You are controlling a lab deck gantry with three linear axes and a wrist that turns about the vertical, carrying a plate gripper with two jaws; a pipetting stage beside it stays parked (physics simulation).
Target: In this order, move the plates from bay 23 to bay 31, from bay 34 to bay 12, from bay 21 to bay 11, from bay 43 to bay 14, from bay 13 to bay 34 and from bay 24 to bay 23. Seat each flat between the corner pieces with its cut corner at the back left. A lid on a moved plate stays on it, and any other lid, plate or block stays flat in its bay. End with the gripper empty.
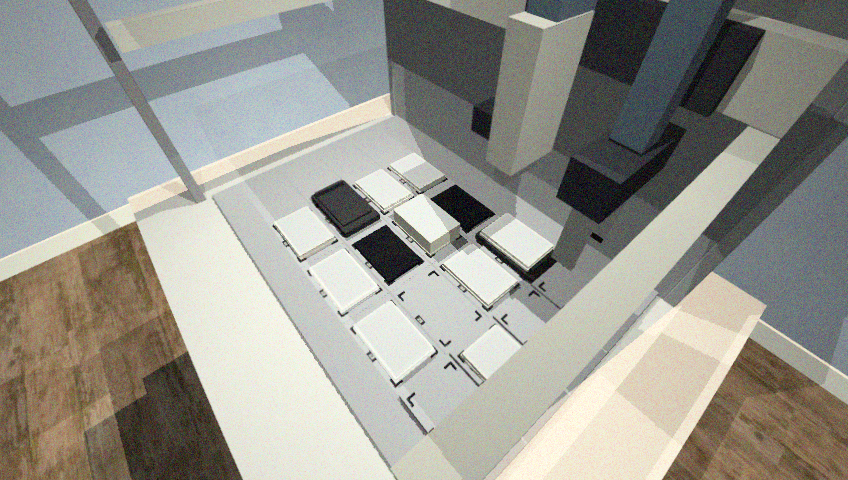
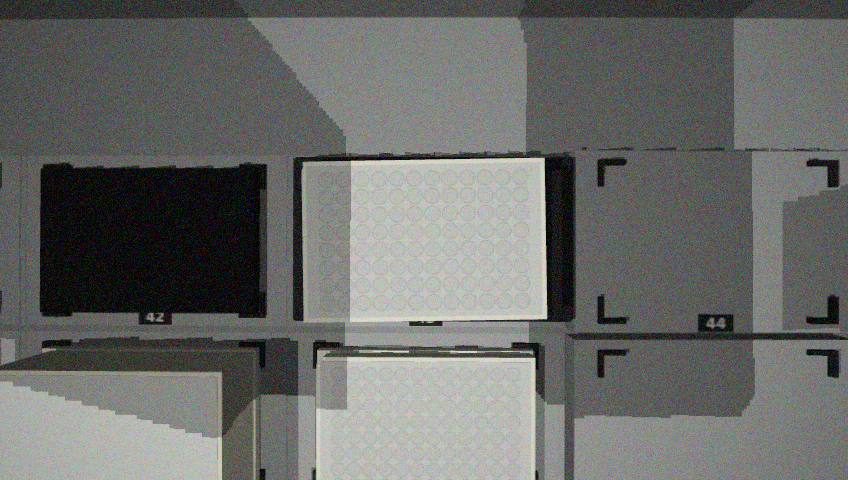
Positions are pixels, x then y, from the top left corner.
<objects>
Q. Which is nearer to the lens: the pale block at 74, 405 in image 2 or the plate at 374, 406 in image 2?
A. The plate.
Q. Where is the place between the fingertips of my gripper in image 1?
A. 578, 248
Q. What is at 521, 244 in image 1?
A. A plate.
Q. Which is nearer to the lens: the plate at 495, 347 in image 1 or the black block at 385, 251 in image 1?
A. The plate.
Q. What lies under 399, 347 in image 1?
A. A plate.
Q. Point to a plate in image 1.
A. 484, 279
</objects>
